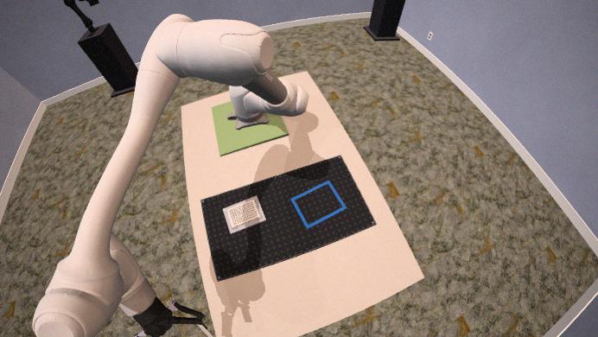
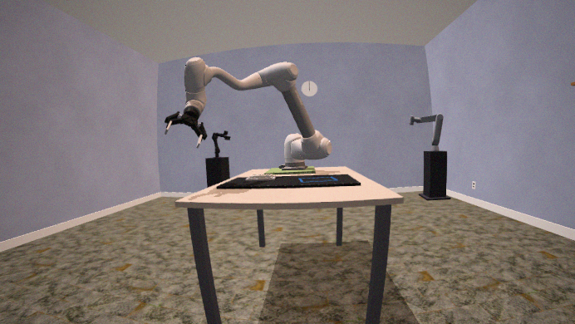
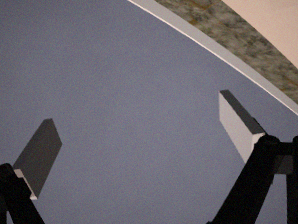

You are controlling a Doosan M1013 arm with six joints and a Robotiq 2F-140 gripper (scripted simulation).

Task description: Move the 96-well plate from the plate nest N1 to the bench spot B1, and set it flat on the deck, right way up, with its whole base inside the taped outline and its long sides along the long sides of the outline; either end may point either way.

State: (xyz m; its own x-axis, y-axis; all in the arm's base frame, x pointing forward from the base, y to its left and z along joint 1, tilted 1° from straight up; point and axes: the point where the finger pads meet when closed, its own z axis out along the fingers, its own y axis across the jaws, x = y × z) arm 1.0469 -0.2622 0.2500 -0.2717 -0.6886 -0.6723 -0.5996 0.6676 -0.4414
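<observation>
My gripper is now 480 mm past the white 96-well plate, 170 mm to the right of it and 220 mm above it. Round my hand: grey plate nest N1 (480 mm behind, 170 mm to the left, 230 mm below).
</observation>
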